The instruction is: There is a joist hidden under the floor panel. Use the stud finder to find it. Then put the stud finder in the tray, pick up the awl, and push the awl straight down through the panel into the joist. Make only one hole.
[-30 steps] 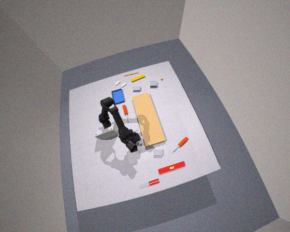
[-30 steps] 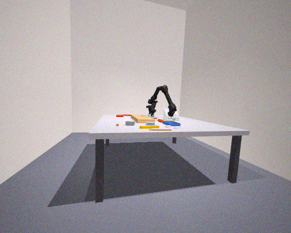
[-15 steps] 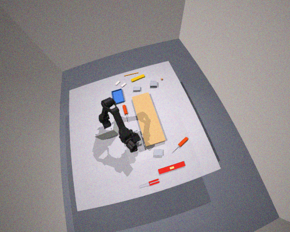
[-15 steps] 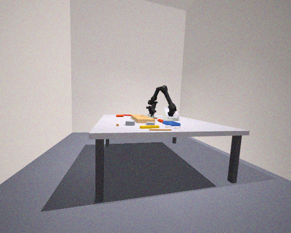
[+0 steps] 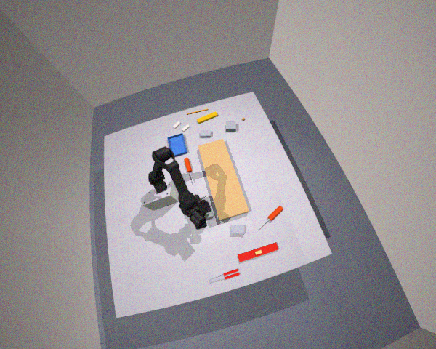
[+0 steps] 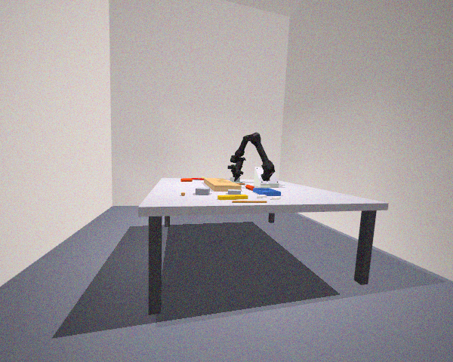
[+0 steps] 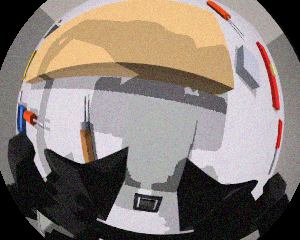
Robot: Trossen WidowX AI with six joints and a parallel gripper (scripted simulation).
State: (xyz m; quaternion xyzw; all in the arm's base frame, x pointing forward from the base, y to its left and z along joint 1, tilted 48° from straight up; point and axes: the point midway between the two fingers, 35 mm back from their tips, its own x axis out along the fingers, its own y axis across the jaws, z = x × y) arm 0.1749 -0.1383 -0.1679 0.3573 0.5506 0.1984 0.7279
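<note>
The green light is 4 cm behind my gripper tip and 3 cm above it. Also, from my gripper tip: red level 20 cm ahead, 33 cm to the right, 1 cm below; then grey stud finder 2 cm behind, 2 cm above; then awl 1 cm ahead, 9 cm to the left, 2 cm below.
</note>
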